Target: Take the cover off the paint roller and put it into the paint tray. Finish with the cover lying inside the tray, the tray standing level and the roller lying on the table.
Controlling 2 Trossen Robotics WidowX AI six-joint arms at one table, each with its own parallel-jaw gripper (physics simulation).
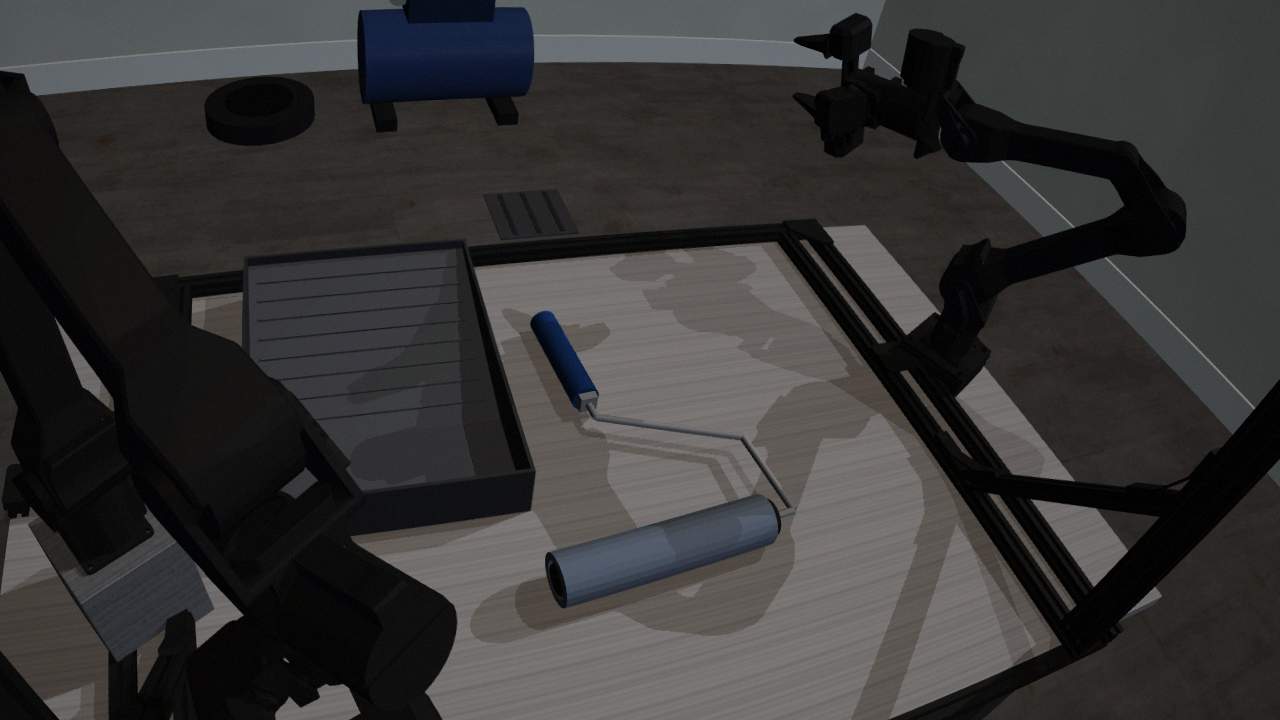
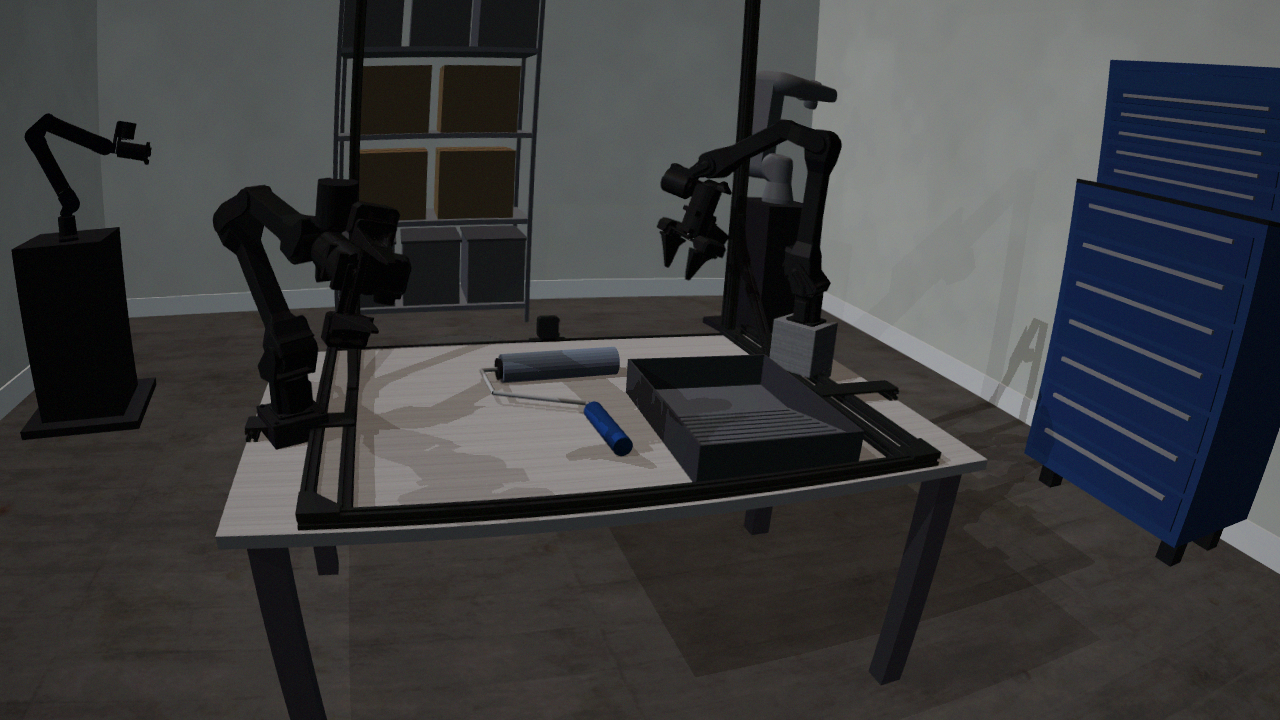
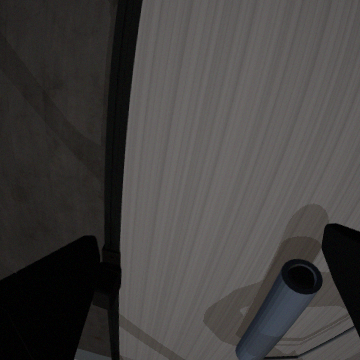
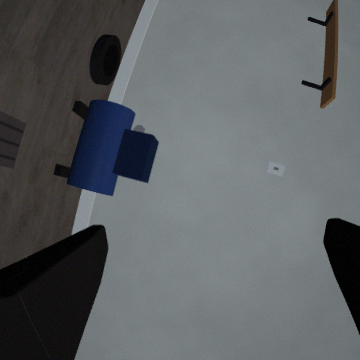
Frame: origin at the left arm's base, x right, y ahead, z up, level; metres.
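Where they show: left gripper, fingertip midpoint: (image 2: 676,273) (image 3: 214,244); right gripper, fingertip midpoint: (image 1: 795,67) (image 2: 383,298) (image 4: 218,235); left arm's base, origin of the base link: (image 1: 104,529) (image 2: 806,320); right arm's base, origin of the base link: (image 1: 948,344) (image 2: 291,409).
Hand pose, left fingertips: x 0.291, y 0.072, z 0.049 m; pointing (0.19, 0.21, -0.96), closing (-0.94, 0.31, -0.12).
Things, the pixels of their top centre, and the offset from my left fingertips. "pt": a spot on its surface instead.
- grey-blue cover, middle of its top: (image 1: 670,533) (image 3: 272,337) (image 2: 559,350) dx +0.013, dy +0.327, dz -0.113 m
- dark paint tray, middle of its top: (image 1: 369,351) (image 2: 738,392) dx -0.356, dy +0.266, dz -0.103 m
- black rail frame, surface spot: (image 2: 572,503) pt dx -0.380, dy +0.672, dz -0.151 m
The paint roller lies on the table, its blue handle (image 1: 563,358) (image 2: 607,428) beside the tray. The grey-blue cover (image 1: 662,550) (image 2: 559,363) (image 3: 275,320) is on the roller at the end of the bent wire; its hollow end faces away from the wire. The dark paint tray (image 1: 438,503) (image 2: 778,456) stands level on the table. My left gripper (image 2: 678,270) (image 3: 214,244) is open and empty, above the table and apart from the cover. My right gripper (image 1: 796,68) (image 4: 218,235) is open and empty, raised and far from the roller, pointing toward the wall.
A black rail frame (image 1: 626,244) (image 2: 572,503) runs around the table top, beside the tray. A grey block (image 2: 802,344) carries the left arm. A dark upright post (image 2: 750,116) rises at the table's far side. A blue tank (image 1: 447,55) (image 4: 100,147) stands on the floor beyond.
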